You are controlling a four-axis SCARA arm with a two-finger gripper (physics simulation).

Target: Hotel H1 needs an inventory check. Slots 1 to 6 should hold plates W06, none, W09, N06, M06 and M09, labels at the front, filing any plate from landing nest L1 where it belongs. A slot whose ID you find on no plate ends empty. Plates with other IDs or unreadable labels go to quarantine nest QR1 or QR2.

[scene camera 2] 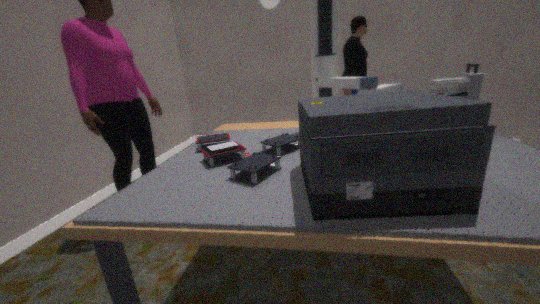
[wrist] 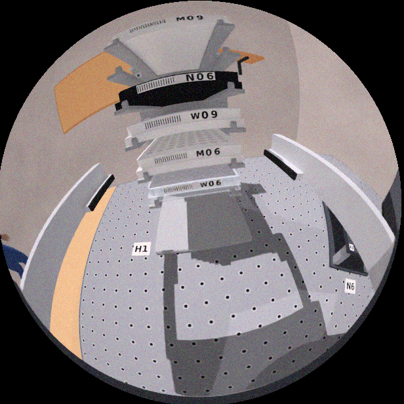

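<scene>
Hotel H1 [wrist: 172, 225] stands ahead in the wrist view. From the bottom up it holds a clear plate W06 [wrist: 195, 186], a white plate M06 [wrist: 190, 155], a white plate W09 [wrist: 185, 120], a black plate N06 [wrist: 180, 94] and, at the top, a white plate M09 [wrist: 172, 24]. Labels face me. Between N06 and M09, a pair of brackets shows with no plate on it. My gripper [wrist: 184, 150] is open and empty, its fingers wide apart on either side of the view, short of the hotel. Nests L1, QR1 and QR2 cannot be identified.
A dark nest [wrist: 331, 245] beside tag N6 [wrist: 350, 286] is right of the hotel. In scene camera 2, a large dark instrument [scene camera 2: 395, 160] hides part of the table [scene camera 2: 175, 205]; dark stands [scene camera 2: 254, 163] and a red-edged stand [scene camera 2: 239, 149] are left of it. Two people stand behind.
</scene>
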